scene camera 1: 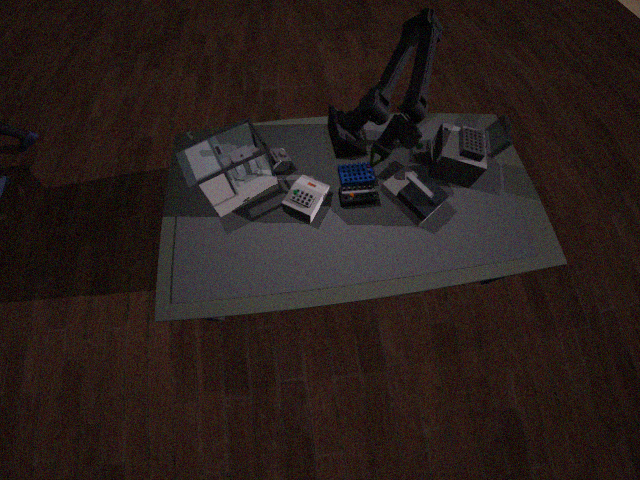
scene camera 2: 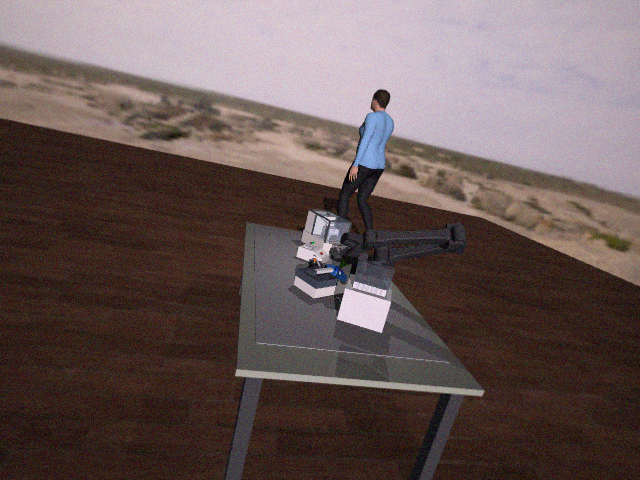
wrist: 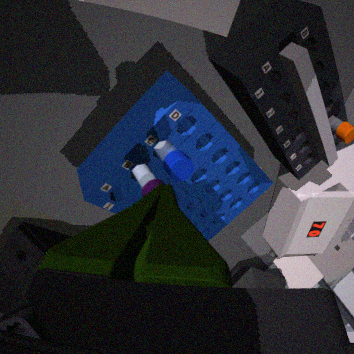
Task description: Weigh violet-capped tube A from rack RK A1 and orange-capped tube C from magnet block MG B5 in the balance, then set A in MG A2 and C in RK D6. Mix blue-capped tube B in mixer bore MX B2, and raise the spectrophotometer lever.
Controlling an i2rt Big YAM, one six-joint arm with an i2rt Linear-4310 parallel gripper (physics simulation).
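Seen in the pictures: gripper, fingertip midpoint: (scene camera 1: 371, 166) (scene camera 2: 339, 268) (wrist: 165, 194); arm's base at its link origin: (scene camera 1: 347, 126).
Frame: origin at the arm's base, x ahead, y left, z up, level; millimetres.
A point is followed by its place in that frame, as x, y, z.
Note:
Blue rack RK (scene camera 1: 356, 171) @(198, 27, -38) (wrist: 232, 200) @(218, -11, -37) holds violet-capped tube A (wrist: 142, 175) @(187, 77, -29) and blue-capped tube B (wrist: 172, 159) @(206, 85, -16), side by side. My gripper (scene camera 1: 376, 159) @(193, 78, -8) (wrist: 165, 194) @(193, 78, -8) is shut and empty. In the wrist view its green fingertips overlap A's violet cap, partly hiding it; contact cannot be told. Orange-capped tube C (scene camera 1: 351, 195) @(320, -2, -12) (wrist: 343, 131) @(312, 5, -14) stands in the dark magnet block (scene camera 1: 367, 200) @(326, 59, -34) (wrist: 240, 65) @(266, 88, -39). The white mixer (scene camera 1: 303, 198) @(338, -168, -7) shows a red 70 on its display (wrist: 316, 229) @(276, -142, -18). The glass-walled balance (scene camera 1: 217, 190) @(355, -440, 73) (scene camera 2: 317, 227) @(308, -369, 66) is at the left in scene camera 1.
A low device with a dark top and pale bar (scene camera 1: 424, 198) @(337, 259, 19) (scene camera 2: 310, 279) @(350, 320, 2), which may be the spectrophotometer, stands right of the rack in scene camera 1. A white box (scene camera 1: 459, 169) @(209, 416, 25) (scene camera 2: 364, 307) @(144, 525, 15) with a grey holed block is farther right. A person (scene camera 2: 376, 139) stands beyond the table.

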